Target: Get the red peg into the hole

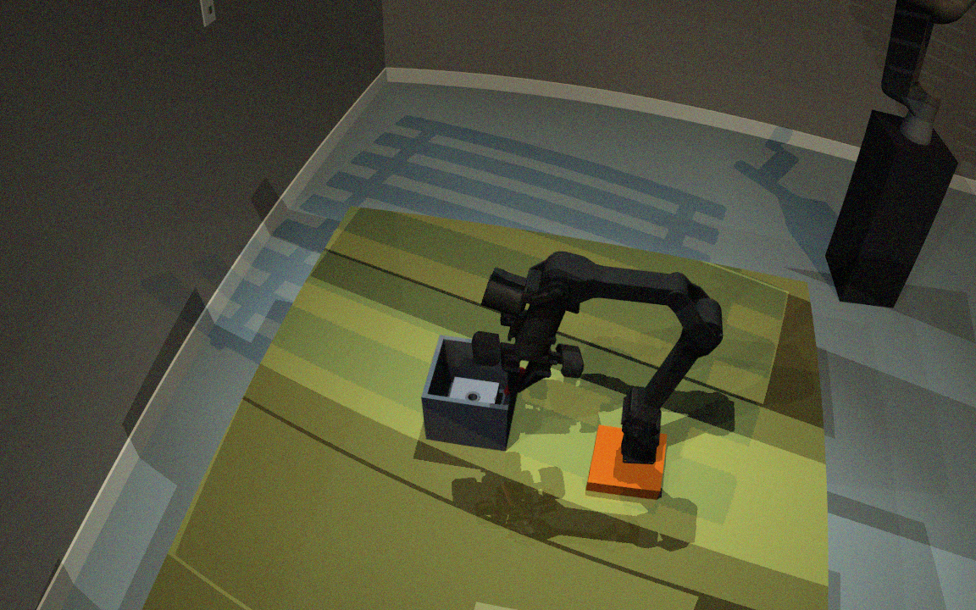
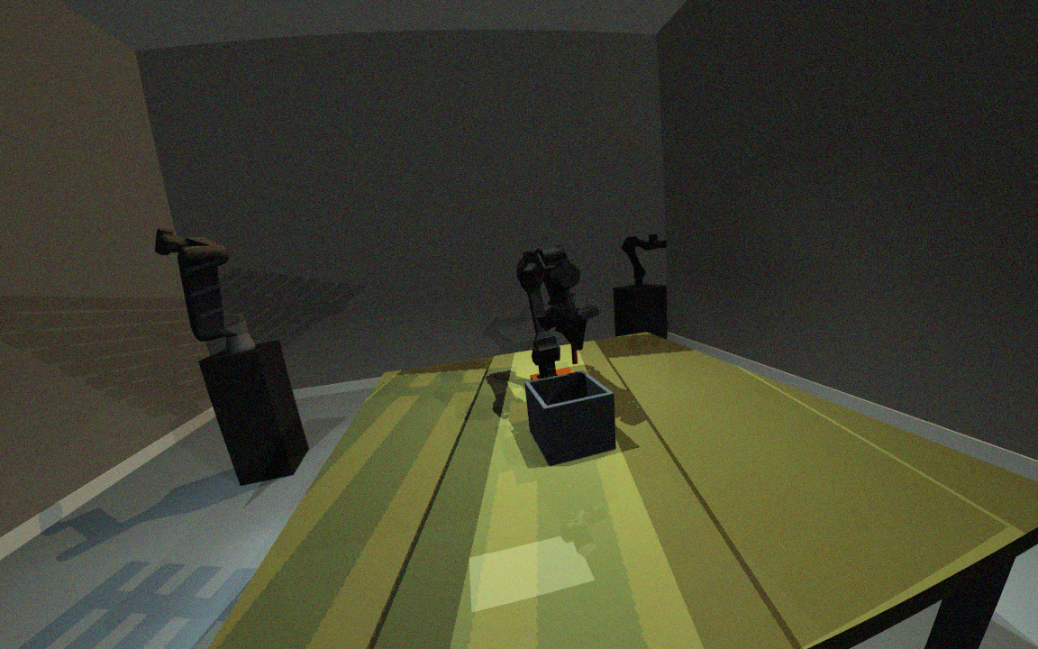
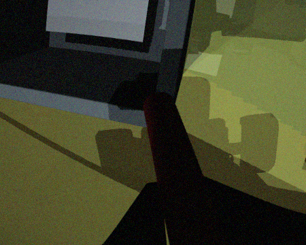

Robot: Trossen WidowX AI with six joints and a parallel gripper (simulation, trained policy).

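My gripper tip is now 15 cm above the pale plate, 8 cm to the left of it and 8 cm short of it. Also, from my gripper tip: red peg 1 cm to the right, 1 cm above.
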